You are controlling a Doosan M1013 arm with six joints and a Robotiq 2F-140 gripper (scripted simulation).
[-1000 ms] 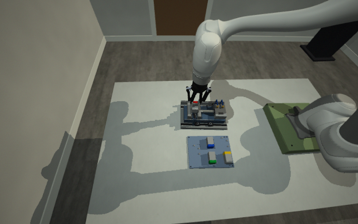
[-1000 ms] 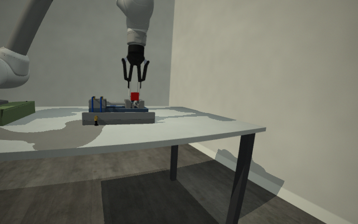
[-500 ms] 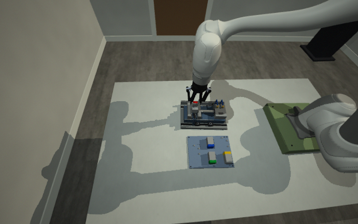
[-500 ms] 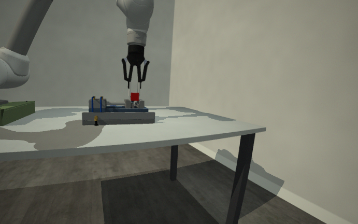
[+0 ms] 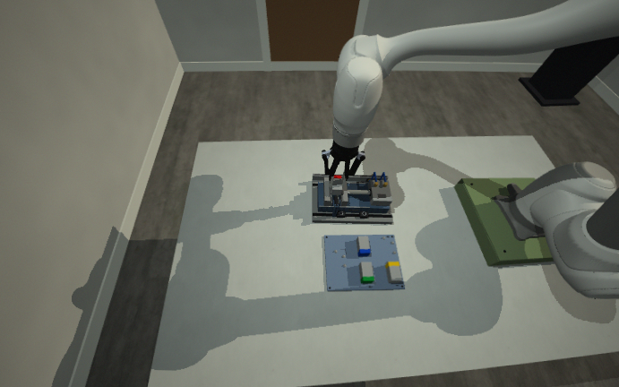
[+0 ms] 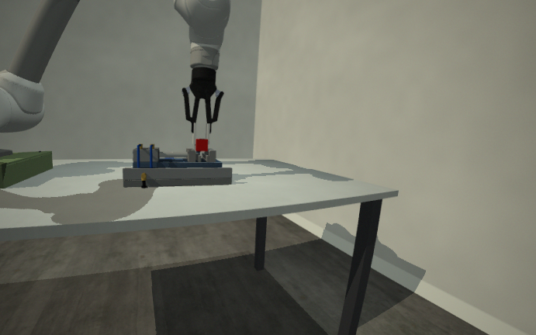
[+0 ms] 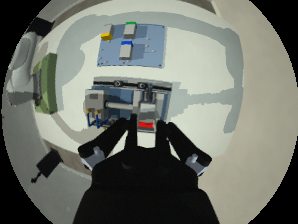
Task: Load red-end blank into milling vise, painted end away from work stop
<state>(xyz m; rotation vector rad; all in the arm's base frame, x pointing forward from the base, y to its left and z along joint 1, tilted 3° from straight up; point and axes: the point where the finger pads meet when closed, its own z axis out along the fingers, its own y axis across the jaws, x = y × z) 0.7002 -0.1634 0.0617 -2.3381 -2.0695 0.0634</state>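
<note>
Right now the red-ended blank is 30 mm below my hand. The rest, counted from my hand: blue-ended blank 200 mm to the left, 120 mm below, 70 mm behind; hose block 160 mm behind, 70 mm below, 30 mm to the left; vise 110 mm below, 70 mm behind, 10 mm to the left.
</note>
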